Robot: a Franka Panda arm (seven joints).
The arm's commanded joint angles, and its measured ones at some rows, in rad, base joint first. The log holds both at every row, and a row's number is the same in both.
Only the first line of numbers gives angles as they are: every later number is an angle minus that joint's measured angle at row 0.
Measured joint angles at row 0: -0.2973 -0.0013 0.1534 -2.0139 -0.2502 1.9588 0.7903
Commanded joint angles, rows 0 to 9: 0.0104 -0.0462 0.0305 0.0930 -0.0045 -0.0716 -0.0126; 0.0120 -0.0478 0.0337 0.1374 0.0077 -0.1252 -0.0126; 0.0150 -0.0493 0.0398 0.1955 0.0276 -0.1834 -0.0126; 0.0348 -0.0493 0.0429 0.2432 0.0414 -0.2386 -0.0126; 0.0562 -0.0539 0.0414 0.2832 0.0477 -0.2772 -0.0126; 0.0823 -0.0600 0.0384 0.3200 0.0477 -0.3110 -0.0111; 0.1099 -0.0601 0.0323 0.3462 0.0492 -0.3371 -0.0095; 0.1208 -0.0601 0.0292 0.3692 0.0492 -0.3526 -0.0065; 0.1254 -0.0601 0.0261 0.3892 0.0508 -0.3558 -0.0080; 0.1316 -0.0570 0.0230 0.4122 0.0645 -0.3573 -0.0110
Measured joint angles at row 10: 0.1091 -0.0807 0.0371 0.3334 0.0394 -0.3223 -0.0004
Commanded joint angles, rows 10 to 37: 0.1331 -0.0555 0.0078 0.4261 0.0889 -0.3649 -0.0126; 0.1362 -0.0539 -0.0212 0.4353 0.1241 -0.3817 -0.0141; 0.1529 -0.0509 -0.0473 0.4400 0.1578 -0.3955 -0.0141; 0.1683 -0.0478 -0.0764 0.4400 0.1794 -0.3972 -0.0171; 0.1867 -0.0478 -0.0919 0.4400 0.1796 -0.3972 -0.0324; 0.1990 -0.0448 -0.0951 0.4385 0.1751 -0.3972 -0.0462; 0.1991 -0.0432 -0.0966 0.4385 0.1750 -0.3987 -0.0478; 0.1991 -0.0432 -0.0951 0.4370 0.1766 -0.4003 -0.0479; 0.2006 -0.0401 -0.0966 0.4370 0.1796 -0.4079 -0.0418; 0.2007 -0.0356 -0.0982 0.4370 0.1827 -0.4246 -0.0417; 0.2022 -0.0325 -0.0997 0.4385 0.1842 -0.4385 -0.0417; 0.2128 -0.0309 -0.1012 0.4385 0.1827 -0.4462 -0.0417; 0.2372 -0.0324 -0.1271 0.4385 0.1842 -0.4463 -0.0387; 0.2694 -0.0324 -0.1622 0.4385 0.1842 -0.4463 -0.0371; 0.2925 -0.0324 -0.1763 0.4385 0.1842 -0.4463 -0.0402; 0.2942 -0.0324 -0.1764 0.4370 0.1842 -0.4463 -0.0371; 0.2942 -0.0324 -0.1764 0.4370 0.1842 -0.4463 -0.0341; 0.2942 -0.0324 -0.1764 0.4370 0.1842 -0.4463 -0.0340; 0.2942 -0.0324 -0.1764 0.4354 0.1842 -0.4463 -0.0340; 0.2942 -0.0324 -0.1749 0.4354 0.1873 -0.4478 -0.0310; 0.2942 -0.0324 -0.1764 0.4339 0.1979 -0.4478 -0.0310; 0.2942 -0.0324 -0.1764 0.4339 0.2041 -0.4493 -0.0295; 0.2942 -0.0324 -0.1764 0.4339 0.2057 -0.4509 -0.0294; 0.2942 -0.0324 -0.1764 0.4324 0.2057 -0.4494 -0.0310; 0.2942 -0.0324 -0.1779 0.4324 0.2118 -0.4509 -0.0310; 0.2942 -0.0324 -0.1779 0.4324 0.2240 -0.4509 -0.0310; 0.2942 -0.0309 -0.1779 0.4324 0.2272 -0.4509 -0.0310; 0.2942 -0.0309 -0.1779 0.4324 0.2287 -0.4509 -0.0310
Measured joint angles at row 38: 0.2822 -0.0428 -0.1660 0.4077 0.2061 -0.4184 -0.0354
